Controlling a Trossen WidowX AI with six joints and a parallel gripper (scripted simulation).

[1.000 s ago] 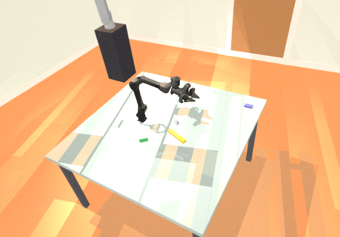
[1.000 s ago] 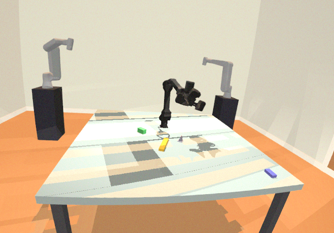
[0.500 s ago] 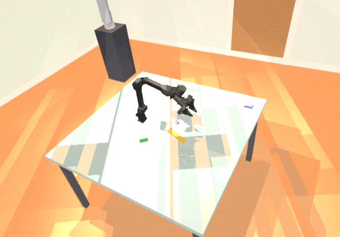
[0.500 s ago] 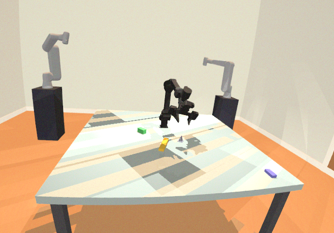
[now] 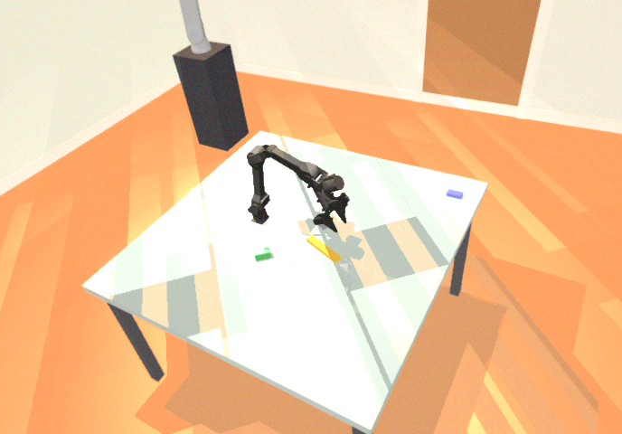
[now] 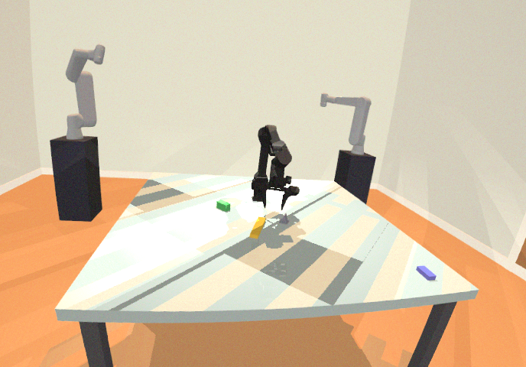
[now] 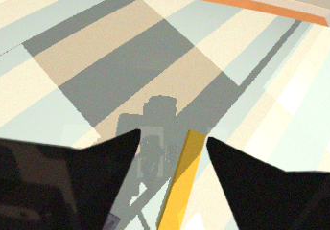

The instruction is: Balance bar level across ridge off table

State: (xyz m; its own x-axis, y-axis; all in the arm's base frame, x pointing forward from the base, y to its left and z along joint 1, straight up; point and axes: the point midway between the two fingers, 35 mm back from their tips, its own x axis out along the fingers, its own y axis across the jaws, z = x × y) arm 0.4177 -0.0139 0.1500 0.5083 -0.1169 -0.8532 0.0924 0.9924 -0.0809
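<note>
Now: gripper tip 70 mm past the yellow bar, 40 mm to the left of it and 110 mm above it. Round my gripper tip: purple block 300 mm ahead, 520 mm to the left, 110 mm below; then green block 280 mm behind, 180 mm to the right, 100 mm below.
</note>
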